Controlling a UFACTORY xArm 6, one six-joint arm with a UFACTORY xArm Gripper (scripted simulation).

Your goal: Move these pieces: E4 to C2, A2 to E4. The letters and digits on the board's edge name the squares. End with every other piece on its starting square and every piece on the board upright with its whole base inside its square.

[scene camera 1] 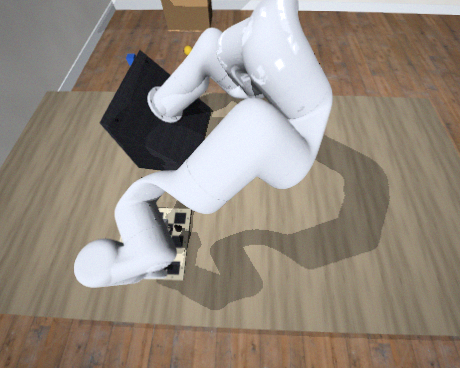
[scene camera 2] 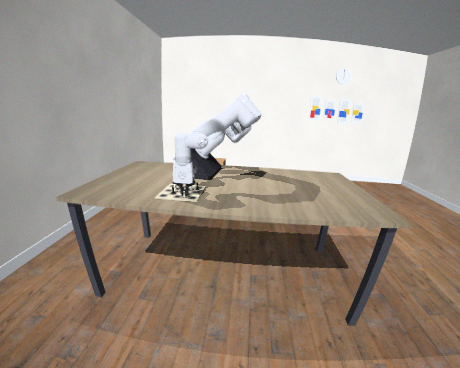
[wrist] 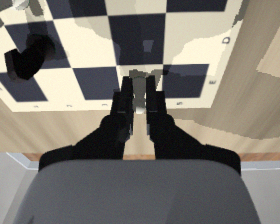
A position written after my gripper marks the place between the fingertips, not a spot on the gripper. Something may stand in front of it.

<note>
In view: my gripper [wrist: 139, 89] and a chessboard [wrist: 188, 54].
</note>
